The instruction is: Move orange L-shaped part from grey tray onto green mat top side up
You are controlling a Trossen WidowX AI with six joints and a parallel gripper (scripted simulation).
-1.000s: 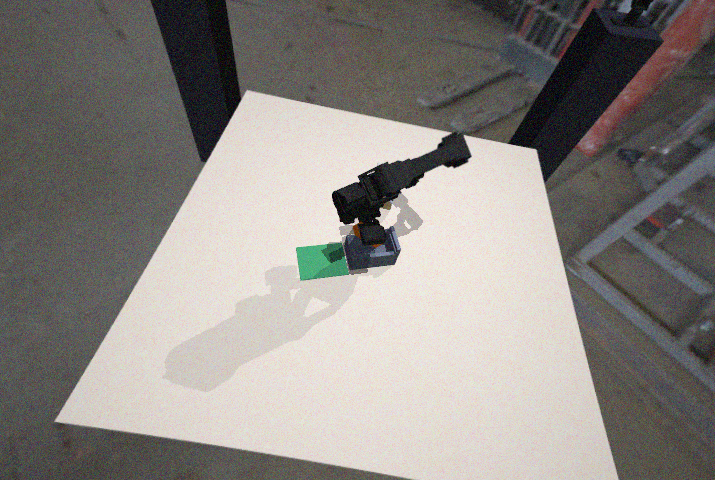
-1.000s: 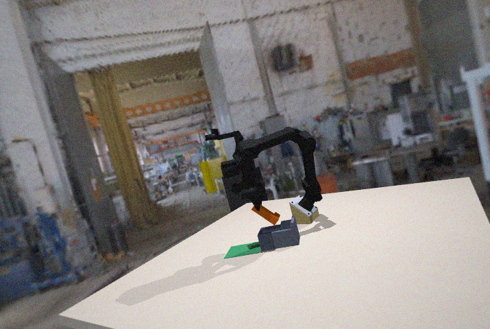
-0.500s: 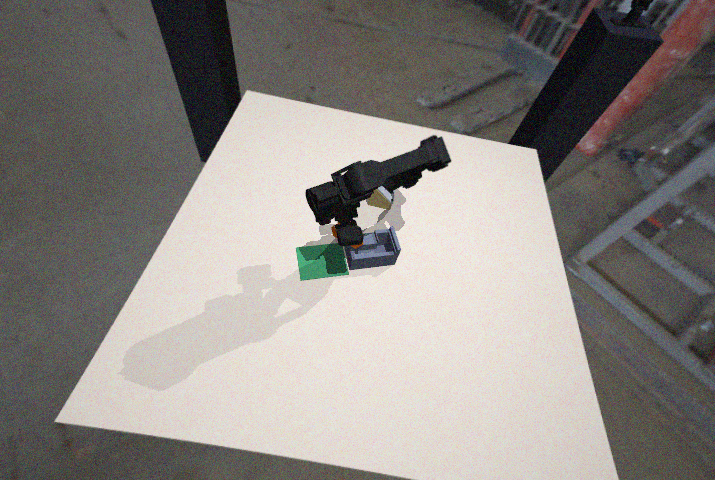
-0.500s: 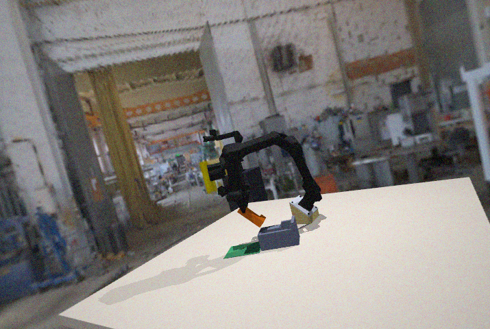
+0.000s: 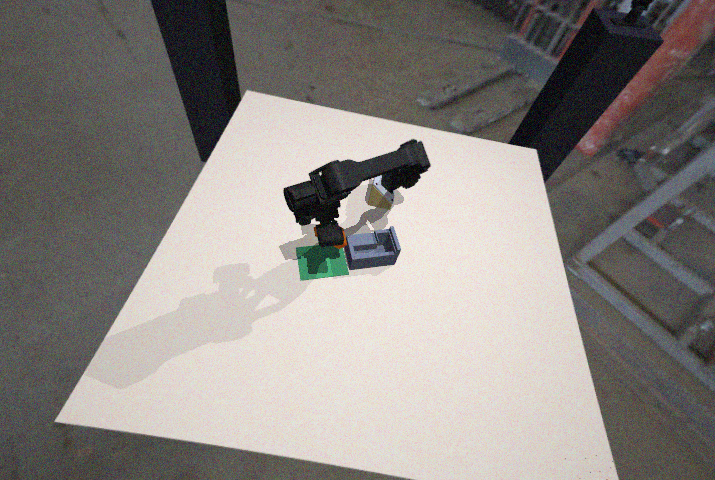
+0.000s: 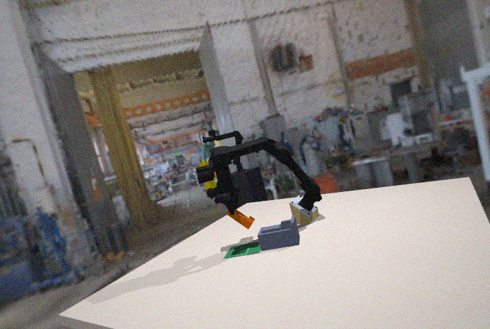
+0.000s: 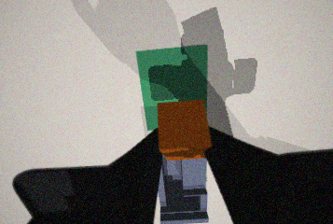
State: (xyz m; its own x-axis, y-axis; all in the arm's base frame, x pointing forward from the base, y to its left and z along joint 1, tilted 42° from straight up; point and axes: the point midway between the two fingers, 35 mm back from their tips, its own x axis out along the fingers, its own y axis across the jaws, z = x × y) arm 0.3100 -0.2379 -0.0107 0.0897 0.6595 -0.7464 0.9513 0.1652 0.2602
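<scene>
The green mat lies 17 cm below my gripper tip. The rest, counted from my gripper tip: orange L-shaped part 3 cm to the left, 3 cm below, 2 cm behind.
</scene>
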